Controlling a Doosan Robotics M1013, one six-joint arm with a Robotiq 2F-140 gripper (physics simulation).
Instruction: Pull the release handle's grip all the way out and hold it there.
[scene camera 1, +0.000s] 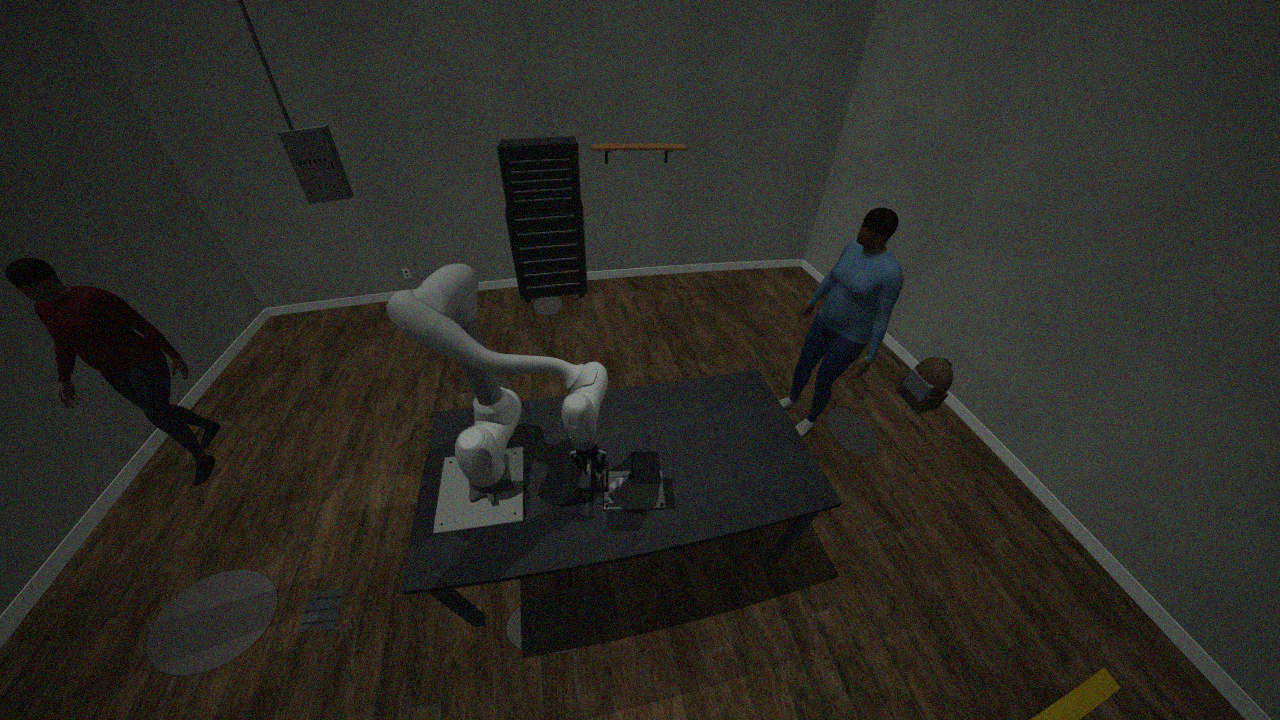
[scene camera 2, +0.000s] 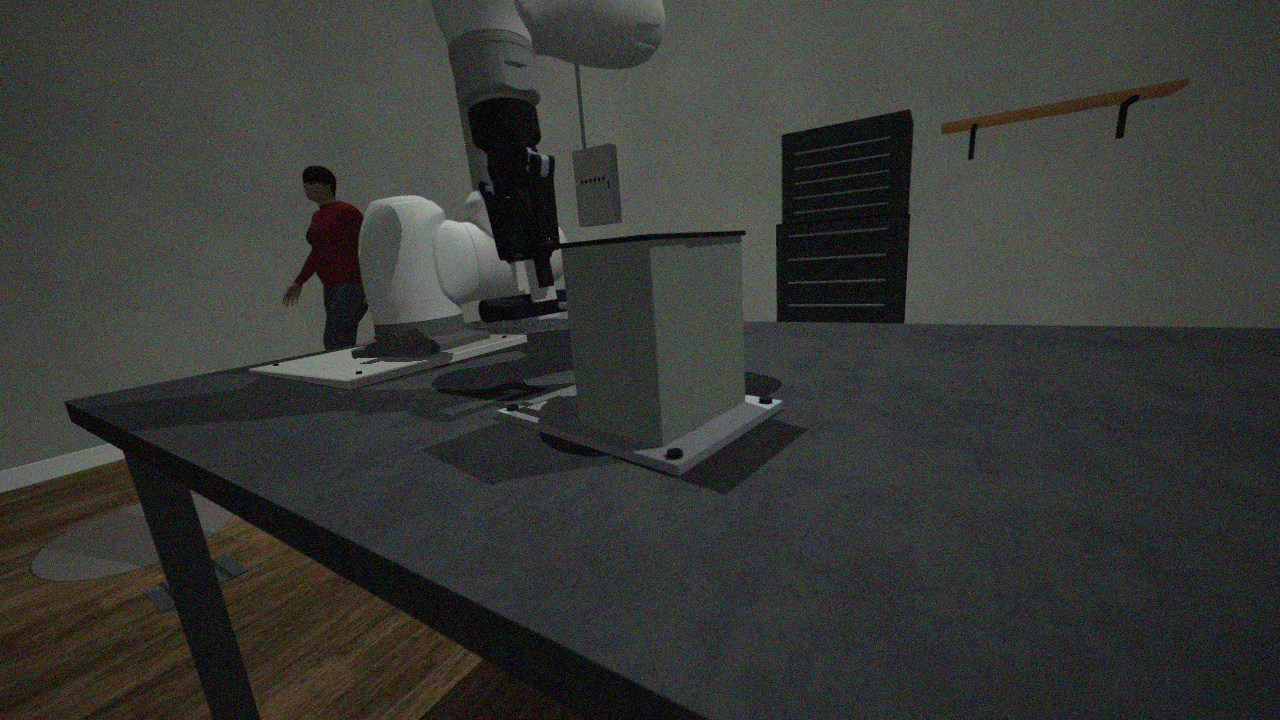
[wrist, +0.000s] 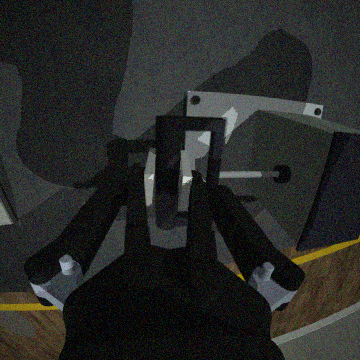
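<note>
The release handle's grip (wrist: 167, 145) is a dark bar on a dark rectangular loop in the wrist view; its dark round end (scene camera 2: 503, 309) shows left of the box in scene camera 2. A pale rod (wrist: 245, 174) runs from the loop into a black collar (wrist: 282, 174) on the face of the grey-green box (scene camera 2: 698, 340) (wrist: 295, 145) (scene camera 1: 643, 465). A length of rod shows outside the collar. My gripper (wrist: 167, 161) (scene camera 2: 537, 284) (scene camera 1: 591, 481) is shut on the grip, one finger on each side of it. In scene camera 2 the box hides part of the handle.
The box stands on a white bolted plate (scene camera 2: 720, 438) (wrist: 250, 101) on the dark table (scene camera 1: 716, 420) (scene camera 2: 939, 501). The arm's white base plate (scene camera 1: 452, 514) (scene camera 2: 313, 365) is to the left. A person in red (scene camera 1: 98, 331) (scene camera 2: 335, 241) and one in blue (scene camera 1: 859, 286) stand beyond the table.
</note>
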